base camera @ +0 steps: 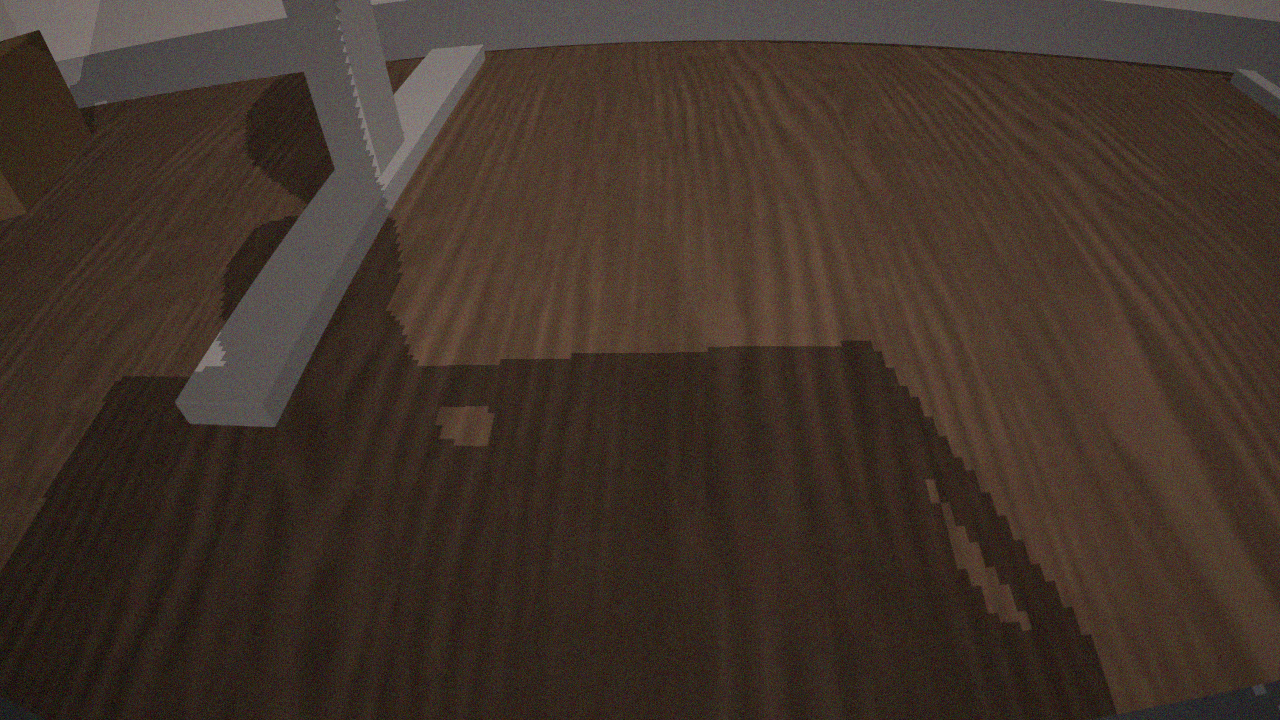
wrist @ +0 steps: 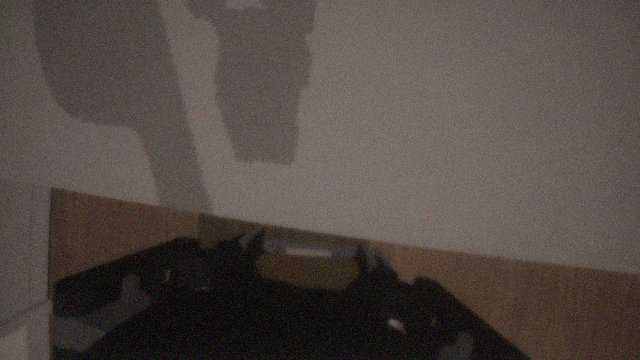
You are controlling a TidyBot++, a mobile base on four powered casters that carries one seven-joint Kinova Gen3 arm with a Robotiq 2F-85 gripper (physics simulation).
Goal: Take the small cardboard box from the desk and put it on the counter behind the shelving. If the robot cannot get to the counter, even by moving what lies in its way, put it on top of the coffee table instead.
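The small cardboard box shows as a dim orange-brown face between the fingertips in the wrist view. My gripper is shut on it, with one finger on each side. Most of the box is hidden by the dark gripper body. A grey strip with a bright middle shows just past the box. A grey leg and long foot, apparently of the desk, stand on the floor at the left in the base view. The counter, the shelving and the coffee table cannot be made out for certain.
A brown wooden surface meets the pale wall in the wrist view. White panels stand at its left. In the base view a brown block-like object is at the far left, a grey baseboard runs behind, and a grey piece shows at right.
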